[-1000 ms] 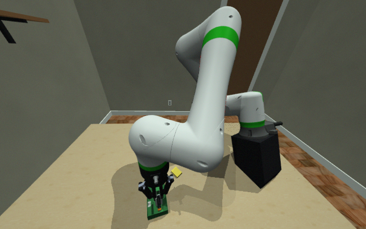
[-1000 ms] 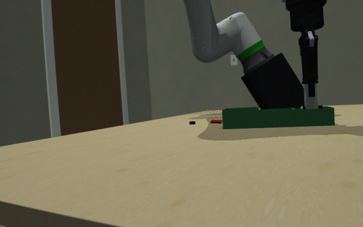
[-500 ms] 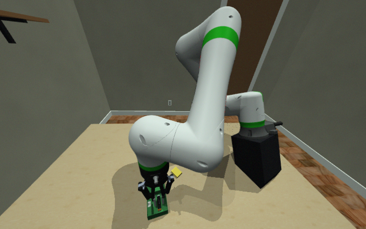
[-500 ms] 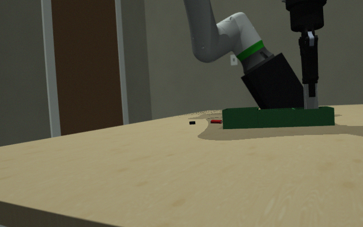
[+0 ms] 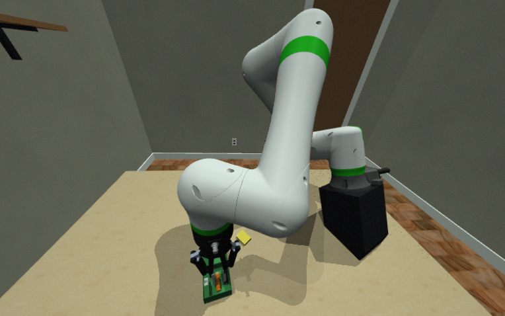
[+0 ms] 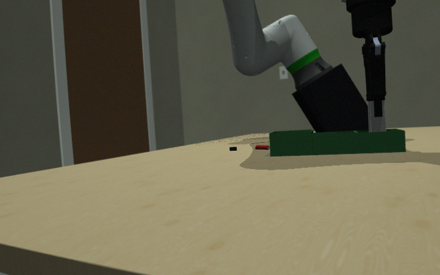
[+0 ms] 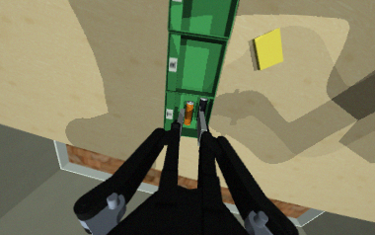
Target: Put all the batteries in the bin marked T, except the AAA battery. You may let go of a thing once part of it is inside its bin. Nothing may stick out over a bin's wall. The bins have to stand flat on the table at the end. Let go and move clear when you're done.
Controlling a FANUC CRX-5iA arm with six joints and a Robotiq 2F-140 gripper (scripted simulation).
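Now: hand 5 cm above the orange battery. Also, from my hand: flat yellow block: 14 cm to the right, 9 cm behind, 6 cm below; then green three-compartment bin row: 8 cm to the right, 4 cm below, 2 cm ahead; then black battery: 5 cm below, 2 cm behind, 1 cm to the right.
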